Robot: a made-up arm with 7 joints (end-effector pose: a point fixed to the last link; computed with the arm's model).
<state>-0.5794 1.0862 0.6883 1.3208 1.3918 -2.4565 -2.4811</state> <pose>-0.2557 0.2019 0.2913 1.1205 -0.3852 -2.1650</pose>
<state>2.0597 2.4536 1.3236 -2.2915 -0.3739 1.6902 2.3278</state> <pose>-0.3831 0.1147 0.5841 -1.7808 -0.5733 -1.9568</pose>
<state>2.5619 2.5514 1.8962 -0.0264 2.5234 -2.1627 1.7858</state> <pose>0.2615 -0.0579 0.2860 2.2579 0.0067 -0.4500</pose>
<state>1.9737 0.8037 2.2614 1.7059 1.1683 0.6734 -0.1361</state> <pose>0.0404 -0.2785 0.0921 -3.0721 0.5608 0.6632</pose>
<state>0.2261 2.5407 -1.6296 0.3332 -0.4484 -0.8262 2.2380</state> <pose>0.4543 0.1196 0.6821 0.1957 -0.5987 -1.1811</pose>
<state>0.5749 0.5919 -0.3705 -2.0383 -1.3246 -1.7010 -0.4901</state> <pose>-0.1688 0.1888 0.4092 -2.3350 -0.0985 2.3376</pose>
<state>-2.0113 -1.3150 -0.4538 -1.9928 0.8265 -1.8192 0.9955</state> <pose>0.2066 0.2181 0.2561 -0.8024 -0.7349 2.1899</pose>
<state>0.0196 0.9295 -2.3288 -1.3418 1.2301 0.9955 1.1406</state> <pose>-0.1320 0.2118 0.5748 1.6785 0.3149 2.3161</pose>
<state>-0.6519 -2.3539 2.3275 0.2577 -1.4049 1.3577 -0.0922</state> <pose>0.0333 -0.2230 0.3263 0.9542 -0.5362 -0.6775</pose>
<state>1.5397 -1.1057 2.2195 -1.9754 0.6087 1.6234 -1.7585</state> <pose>-0.3499 -0.4277 0.2324 0.3964 -0.3258 -1.8678</pose>
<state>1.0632 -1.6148 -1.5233 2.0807 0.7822 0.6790 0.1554</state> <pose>-0.1037 0.4556 0.0152 1.8712 0.5619 2.3501</pose>
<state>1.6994 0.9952 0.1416 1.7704 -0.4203 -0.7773 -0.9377</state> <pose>-0.3871 -0.2049 0.1981 -0.9611 0.4316 2.0087</pose>
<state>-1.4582 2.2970 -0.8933 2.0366 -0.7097 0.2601 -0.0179</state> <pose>0.3406 0.1685 0.5191 0.5324 1.0799 1.1471</pose>
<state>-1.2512 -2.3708 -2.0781 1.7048 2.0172 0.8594 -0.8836</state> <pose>0.2751 -0.3533 0.4559 0.1421 -0.5596 -2.3907</pose>
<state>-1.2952 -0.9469 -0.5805 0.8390 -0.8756 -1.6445 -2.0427</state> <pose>0.3096 0.3429 -0.0331 2.3942 -0.4519 2.4259</pose>
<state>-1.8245 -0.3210 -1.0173 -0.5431 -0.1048 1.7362 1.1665</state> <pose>0.3579 0.1720 0.3065 -1.4715 0.0648 -1.9164</pose>
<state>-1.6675 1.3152 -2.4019 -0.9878 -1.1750 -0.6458 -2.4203</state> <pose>0.3540 -0.2693 0.5086 2.1286 0.4656 -0.4206</pose>
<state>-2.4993 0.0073 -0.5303 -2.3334 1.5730 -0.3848 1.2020</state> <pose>0.0648 -0.2036 0.4314 2.4064 0.0045 -2.4971</pose>
